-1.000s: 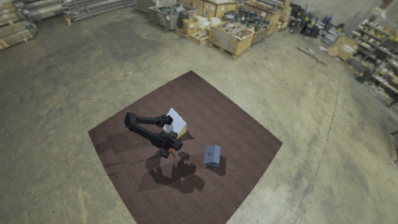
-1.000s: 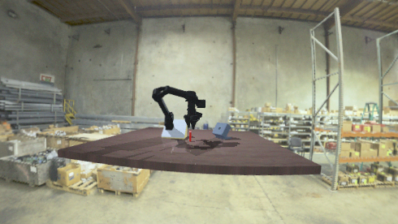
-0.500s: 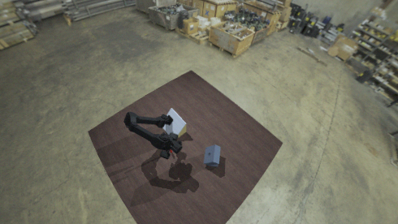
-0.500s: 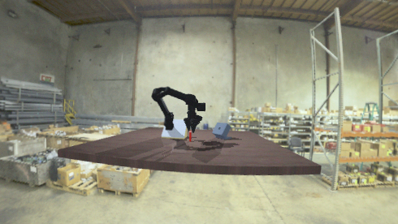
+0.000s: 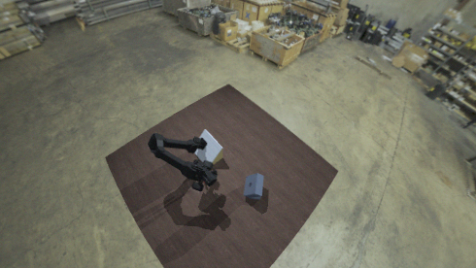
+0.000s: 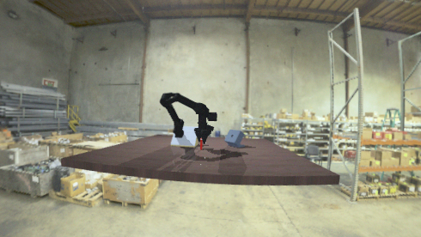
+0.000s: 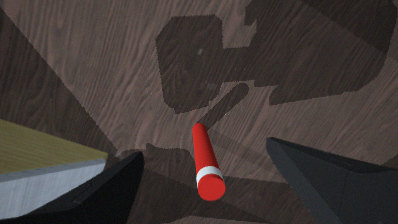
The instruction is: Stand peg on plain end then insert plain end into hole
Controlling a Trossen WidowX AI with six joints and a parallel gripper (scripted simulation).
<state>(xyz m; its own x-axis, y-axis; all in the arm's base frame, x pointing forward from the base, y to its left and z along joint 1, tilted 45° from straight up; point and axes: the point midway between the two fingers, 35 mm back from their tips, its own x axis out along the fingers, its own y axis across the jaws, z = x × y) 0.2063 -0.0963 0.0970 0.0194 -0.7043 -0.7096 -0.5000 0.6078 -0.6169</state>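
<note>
My gripper tip is now 230 mm short of the sloped panel, 210 mm to the right of it and 30 mm below it. Also, from my gripper tip: peg: 10 mm above.
</note>
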